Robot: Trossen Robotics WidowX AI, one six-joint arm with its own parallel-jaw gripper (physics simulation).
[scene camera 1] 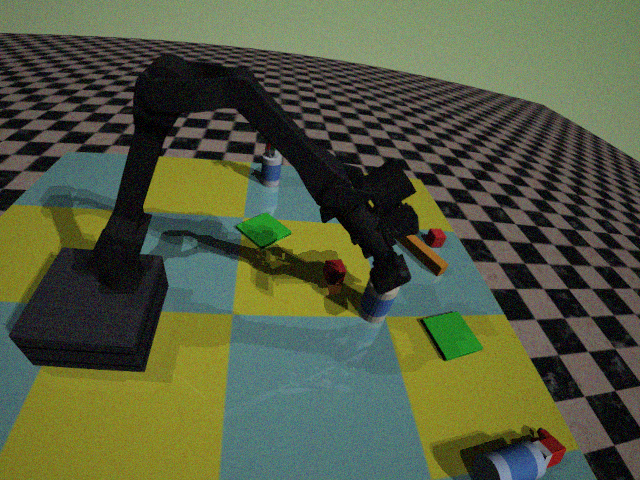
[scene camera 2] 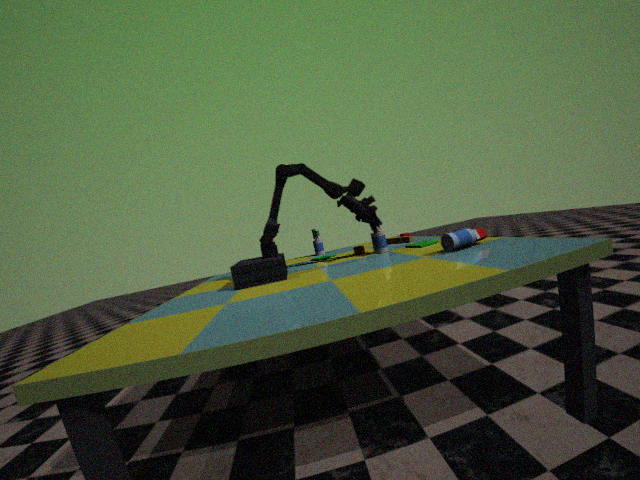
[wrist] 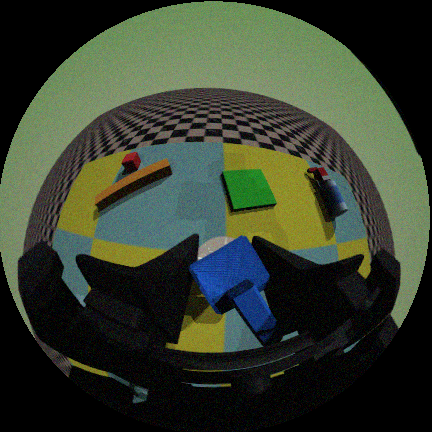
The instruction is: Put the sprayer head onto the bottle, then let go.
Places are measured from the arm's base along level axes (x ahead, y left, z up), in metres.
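Pixels of known places: gripper, fingertip midpoint: (scene camera 2: pixel 379 224) (wrist: pixel 225 240); arm's base at its link origin: (scene camera 1: pixel 121 279) (scene camera 2: pixel 269 256).
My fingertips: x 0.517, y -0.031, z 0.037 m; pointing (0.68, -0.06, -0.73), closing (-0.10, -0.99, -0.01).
For each thing: its middle in the pictures, then the offset to it from my fingertips. "pt": a spot on its surface instead.
- blue sprayer head at a spot on its surface: (wrist: pixel 230 272) pt dz +0.031, dx -0.024, dy +0.004 m
- bottle with a red head, body centre: (scene camera 1: pixel 523 458) (wrist: pixel 326 188) (scene camera 2: pixel 466 239) dz -0.101, dx +0.139, dy -0.356 m
- orange bar at the middle of its body: (wrist: pixel 129 183) (scene camera 1: pixel 413 244) (scene camera 2: pixel 394 240) dz -0.112, dx +0.168, dy +0.199 m
The blue sprayer head (wrist: pixel 230 272) is between my fingers, with its nozzle pointing to the lower right in the wrist view. My gripper (scene camera 1: pixel 388 284) (scene camera 2: pixel 377 228) (wrist: pixel 225 240) is shut on it, tilted downward. The bottle (scene camera 1: pixel 378 303) (scene camera 2: pixel 379 241) (wrist: pixel 214 246), white with a blue band, stands upright on the table right below the fingers. In the wrist view its white top shows partly behind the head. The head is over the bottle's top; whether it is fully seated is hidden by the head and fingers.
A bottle with a red head (scene camera 1: pixel 516 462) (scene camera 2: pixel 460 238) (wrist: pixel 332 195) lies at the near right. Another bottle (scene camera 1: pixel 271 169) (scene camera 2: pixel 318 246) stands at the back. Green tiles (scene camera 1: pixel 452 334) (scene camera 1: pixel 264 229), red blocks (scene camera 1: pixel 334 270) (scene camera 1: pixel 436 237) and an orange bar (scene camera 1: pixel 423 254) (wrist: pixel 132 184) lie around.
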